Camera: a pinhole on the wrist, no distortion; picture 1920 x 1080 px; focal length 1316.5 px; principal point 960.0 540.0 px. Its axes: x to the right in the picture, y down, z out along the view. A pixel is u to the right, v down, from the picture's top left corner.
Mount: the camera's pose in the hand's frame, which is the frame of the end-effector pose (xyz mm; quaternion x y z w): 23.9 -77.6 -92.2 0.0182 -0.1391 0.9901 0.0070
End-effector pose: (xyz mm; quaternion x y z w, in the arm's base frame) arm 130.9 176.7 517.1 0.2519 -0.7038 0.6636 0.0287
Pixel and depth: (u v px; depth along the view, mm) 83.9 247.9 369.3
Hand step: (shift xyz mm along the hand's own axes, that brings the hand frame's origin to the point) 283.6 -102.8 275.8
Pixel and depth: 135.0 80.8 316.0
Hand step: 234.6 -60.5 234.2
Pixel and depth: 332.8 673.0 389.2
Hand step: 221.7 -224.3 263.8
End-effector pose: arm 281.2 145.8 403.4 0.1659 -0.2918 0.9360 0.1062
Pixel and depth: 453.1 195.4 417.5
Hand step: 200.8 -89.1 332.8
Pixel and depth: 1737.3 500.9 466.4
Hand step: -235.1 -190.4 370.1
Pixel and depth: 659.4 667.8 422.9
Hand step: 134.0 -234.5 299.1
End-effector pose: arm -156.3 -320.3 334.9 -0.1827 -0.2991 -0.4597 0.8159
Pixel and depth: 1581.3 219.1 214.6
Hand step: -69.0 -85.6 132.2
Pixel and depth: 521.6 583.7 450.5
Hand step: 188.9 -217.5 330.8
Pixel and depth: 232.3 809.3 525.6
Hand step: 330.1 -328.4 372.1
